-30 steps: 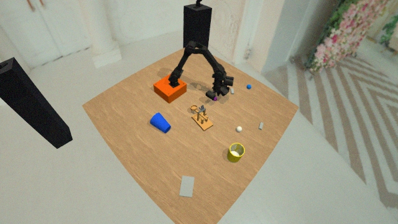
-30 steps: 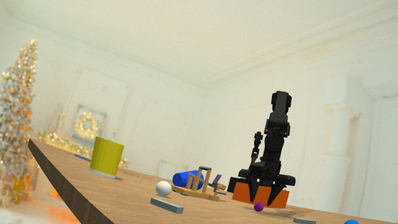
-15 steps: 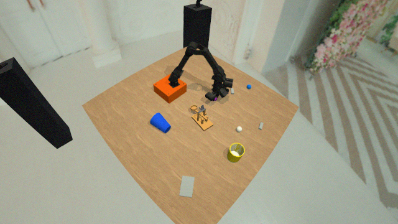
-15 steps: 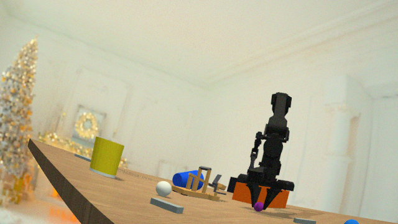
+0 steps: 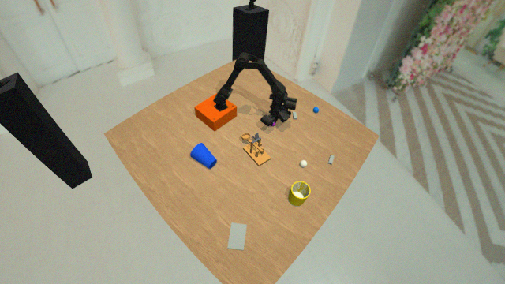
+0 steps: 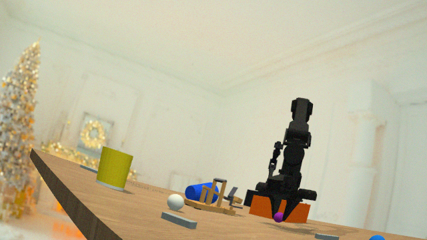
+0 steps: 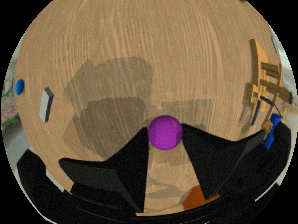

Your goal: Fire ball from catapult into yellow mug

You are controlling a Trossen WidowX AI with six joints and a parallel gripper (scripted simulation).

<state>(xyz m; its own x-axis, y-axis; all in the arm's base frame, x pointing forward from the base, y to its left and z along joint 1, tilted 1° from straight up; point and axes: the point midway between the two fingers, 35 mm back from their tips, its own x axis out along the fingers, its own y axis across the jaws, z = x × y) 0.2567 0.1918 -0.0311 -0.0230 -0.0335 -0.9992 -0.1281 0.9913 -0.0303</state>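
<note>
Right now my gripper tip is 19 cm to the left of the wooden catapult, 6 cm short of it and 3 cm below it. From my gripper tip the other things lie so: blue ball: 34 cm to the left, 8 cm ahead; then white ball: 31 cm ahead, 6 cm to the right; then purple ball: 1 cm above.
</note>
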